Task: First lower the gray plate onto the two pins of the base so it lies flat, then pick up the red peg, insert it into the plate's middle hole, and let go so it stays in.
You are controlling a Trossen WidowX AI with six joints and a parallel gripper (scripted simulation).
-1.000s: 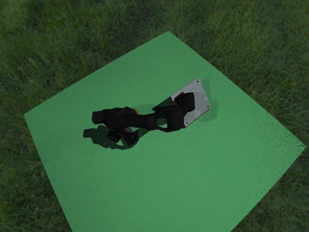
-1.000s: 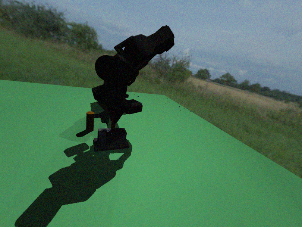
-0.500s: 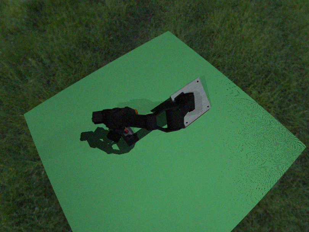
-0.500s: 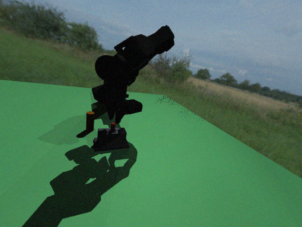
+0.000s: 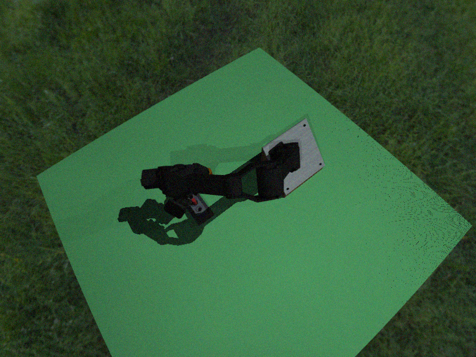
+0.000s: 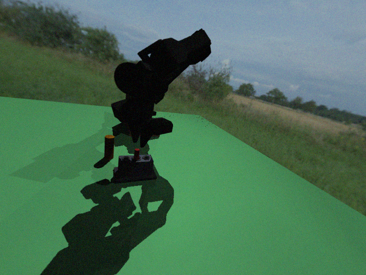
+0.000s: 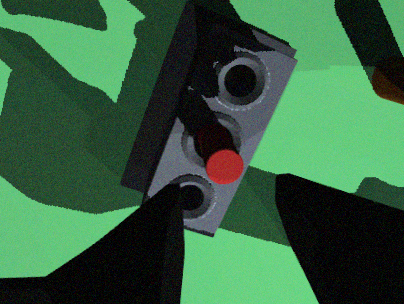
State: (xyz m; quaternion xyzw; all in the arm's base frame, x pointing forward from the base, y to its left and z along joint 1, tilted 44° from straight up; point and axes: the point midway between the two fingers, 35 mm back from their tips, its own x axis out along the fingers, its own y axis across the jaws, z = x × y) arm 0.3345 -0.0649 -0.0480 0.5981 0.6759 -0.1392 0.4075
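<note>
The red peg is 60 mm below my gripper tip. Also, from my gripper tip: orange-topped cylinder (110 mm behind, 70 mm to the right, 60 mm below); gray plate (60 mm below); base (100 mm below).
</note>
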